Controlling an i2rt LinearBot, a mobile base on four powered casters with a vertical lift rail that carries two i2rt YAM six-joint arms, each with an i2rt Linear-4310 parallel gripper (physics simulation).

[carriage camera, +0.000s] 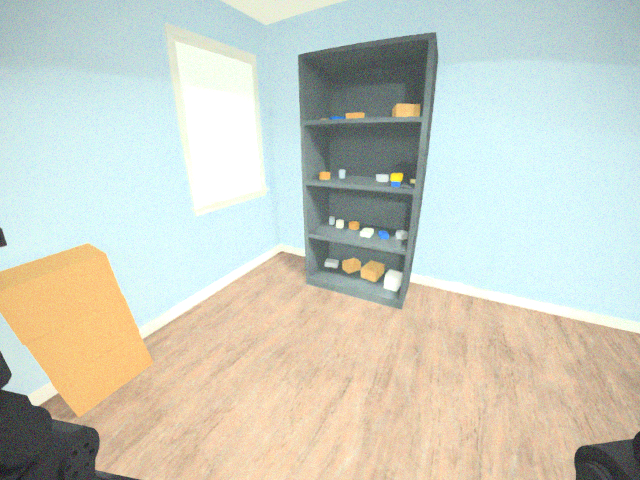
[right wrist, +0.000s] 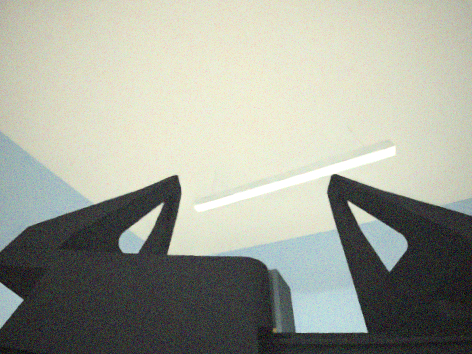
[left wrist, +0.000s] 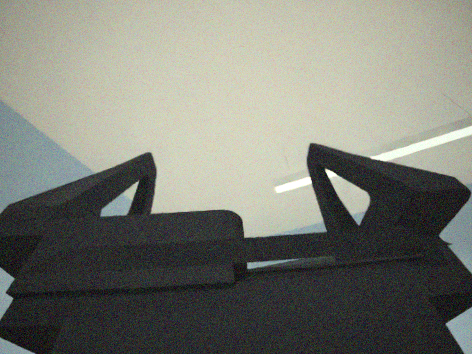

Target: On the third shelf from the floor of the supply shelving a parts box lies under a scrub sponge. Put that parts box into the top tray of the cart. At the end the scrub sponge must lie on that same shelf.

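Frame: origin at the left arm's base, x ahead, y left, z up, level; millimetres.
Seen in the pictures: left gripper, fingertip midpoint: point(left wrist: 231, 156); right gripper, fingertip midpoint: point(right wrist: 253, 183).
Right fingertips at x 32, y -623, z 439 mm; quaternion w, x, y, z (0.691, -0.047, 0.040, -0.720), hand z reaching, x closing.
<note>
A point is followed by its place in that frame.
The dark grey supply shelving point(carriage camera: 432, 62) @(x 1504, y -897, z 874 mm) stands against the far wall in the carriage view. On its third shelf from the floor point(carriage camera: 356, 186) @(x 1685, y -495, z 105 mm), toward the right, a yellow scrub sponge point(carriage camera: 396, 176) @(x 1608, y -763, z 191 mm) lies on a small blue parts box point(carriage camera: 395, 183) @(x 1617, y -763, z 141 mm). The cart does not show in the views of this moment. My left gripper point(left wrist: 231, 156) @(x 39, y 4, z 437 mm) is open and empty, pointing up at the ceiling in the left wrist view. My right gripper point(right wrist: 253, 183) @(x 32, y -623, z 439 mm) is open and empty, also pointing at the ceiling. Both are far from the shelving.
On the third shelf also stand an orange box point(carriage camera: 324, 175) @(x 1957, y -252, z 150 mm), a grey cup point(carriage camera: 342, 174) @(x 2015, y -405, z 151 mm) and a light grey box point(carriage camera: 382, 177) @(x 1828, y -712, z 153 mm). The other shelves hold several items. A large orange-tan block point(carriage camera: 77, 330) @(x 649, y 964, z -394 mm) stands at the left near the window wall. Black arm parts show at both lower corners.
</note>
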